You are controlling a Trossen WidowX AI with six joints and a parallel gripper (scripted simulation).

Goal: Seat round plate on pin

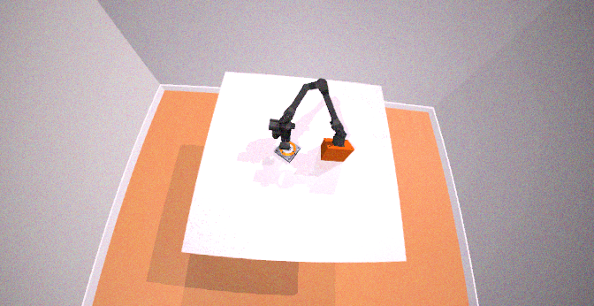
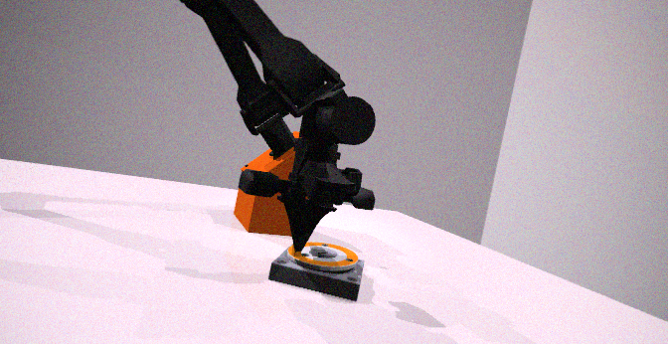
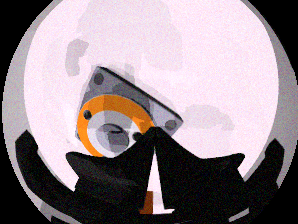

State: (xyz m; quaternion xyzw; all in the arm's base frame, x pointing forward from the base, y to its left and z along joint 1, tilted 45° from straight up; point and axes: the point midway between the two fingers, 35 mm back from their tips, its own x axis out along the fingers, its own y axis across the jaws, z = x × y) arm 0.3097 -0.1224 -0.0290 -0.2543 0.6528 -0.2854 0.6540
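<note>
The square base is 5 cm to the left of my gripper tip, 2 cm below it and 2 cm behind it.
</note>
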